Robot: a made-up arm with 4 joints.
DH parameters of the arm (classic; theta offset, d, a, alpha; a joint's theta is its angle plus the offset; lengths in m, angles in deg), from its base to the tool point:
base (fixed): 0 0.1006 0 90
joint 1: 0 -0.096 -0.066 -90
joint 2: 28.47 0 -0.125 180
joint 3: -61.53 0.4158 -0.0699 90
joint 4: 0 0.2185 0.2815 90
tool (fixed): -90 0.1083 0 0
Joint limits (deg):
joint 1: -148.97..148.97
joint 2: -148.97..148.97
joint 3: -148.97..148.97
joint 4: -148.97..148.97
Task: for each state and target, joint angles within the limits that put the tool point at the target. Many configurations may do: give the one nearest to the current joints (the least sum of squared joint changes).
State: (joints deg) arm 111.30 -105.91 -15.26 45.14
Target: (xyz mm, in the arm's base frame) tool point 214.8 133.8 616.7
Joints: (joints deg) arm 127.43 -138.49 10.57 34.16
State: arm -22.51 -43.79 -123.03 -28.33
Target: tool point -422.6 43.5 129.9
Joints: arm -28.06 -59.83 -115.10 -32.60
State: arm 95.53 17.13 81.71 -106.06
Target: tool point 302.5 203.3 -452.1
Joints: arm 89.81 0.88 83.02 -137.27
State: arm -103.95 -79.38 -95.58 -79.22
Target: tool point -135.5 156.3 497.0
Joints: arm -90.18 -95.25 -66.09 -91.27
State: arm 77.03 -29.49 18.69 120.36
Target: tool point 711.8 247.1 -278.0
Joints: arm 89.15 -32.17 23.11 109.96
